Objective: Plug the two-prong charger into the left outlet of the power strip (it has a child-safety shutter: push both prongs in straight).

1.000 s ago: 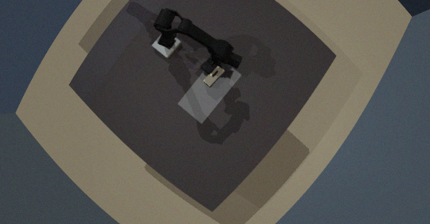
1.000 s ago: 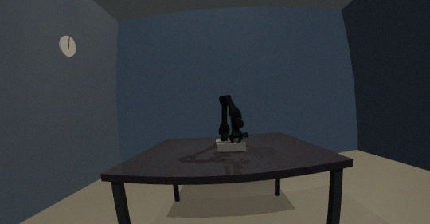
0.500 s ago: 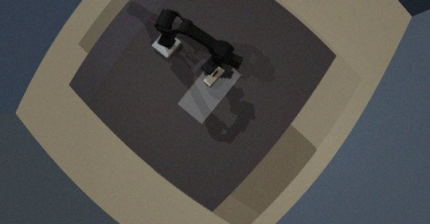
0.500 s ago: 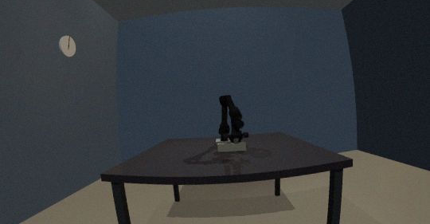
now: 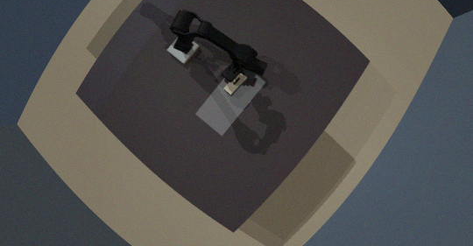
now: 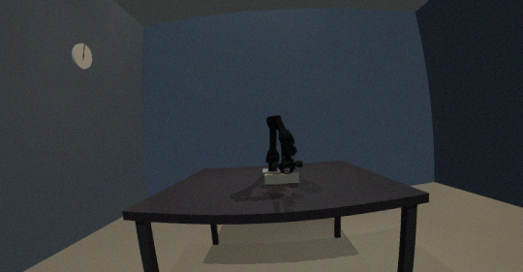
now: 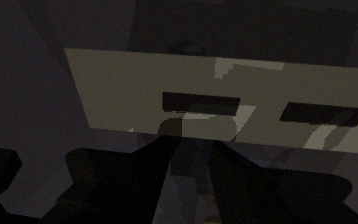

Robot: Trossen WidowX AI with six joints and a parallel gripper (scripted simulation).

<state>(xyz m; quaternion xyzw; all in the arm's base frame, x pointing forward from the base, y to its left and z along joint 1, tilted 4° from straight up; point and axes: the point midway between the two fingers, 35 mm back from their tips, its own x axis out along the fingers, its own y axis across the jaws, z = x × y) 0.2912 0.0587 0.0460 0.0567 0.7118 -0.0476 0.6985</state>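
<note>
My gripper tip is 20 mm short of the two-prong charger and 10 mm below it.
</note>
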